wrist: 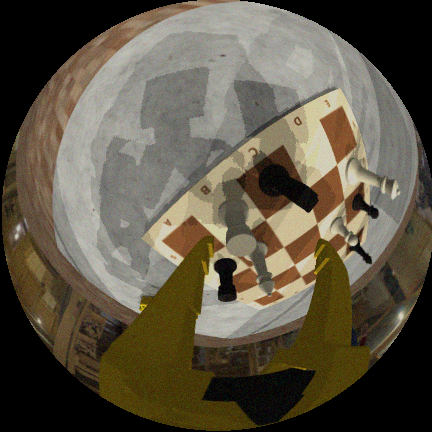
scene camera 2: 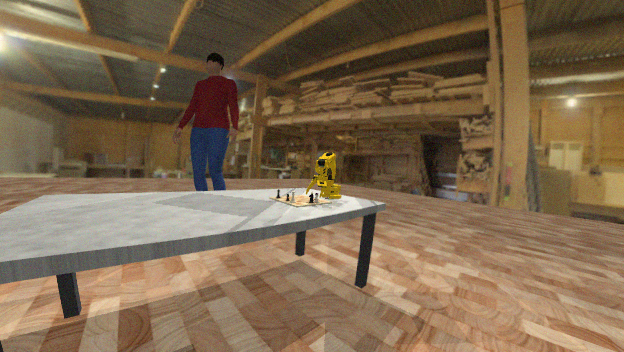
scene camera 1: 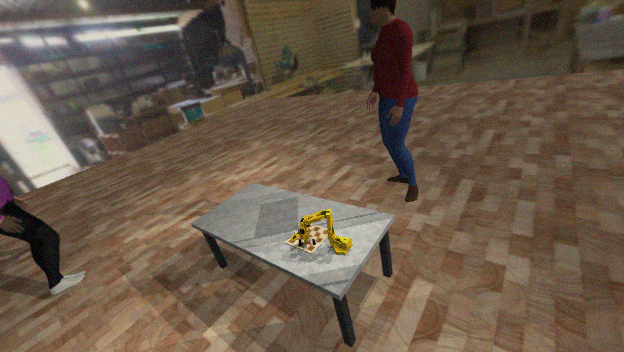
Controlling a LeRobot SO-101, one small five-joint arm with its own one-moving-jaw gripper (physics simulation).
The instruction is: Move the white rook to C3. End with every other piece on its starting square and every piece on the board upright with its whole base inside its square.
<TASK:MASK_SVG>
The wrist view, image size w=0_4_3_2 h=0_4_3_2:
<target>black piece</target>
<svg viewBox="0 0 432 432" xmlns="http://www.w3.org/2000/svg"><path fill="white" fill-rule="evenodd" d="M261 170L258 177L258 185L264 194L271 197L284 195L306 212L310 212L317 203L318 194L306 184L290 177L288 171L282 165L269 164Z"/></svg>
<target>black piece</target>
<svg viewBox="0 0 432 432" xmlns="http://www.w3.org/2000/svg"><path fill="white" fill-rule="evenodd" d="M220 258L213 264L213 269L219 274L220 281L217 297L220 301L232 301L236 299L235 285L232 284L232 272L236 269L236 262L231 258Z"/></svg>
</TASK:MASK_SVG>
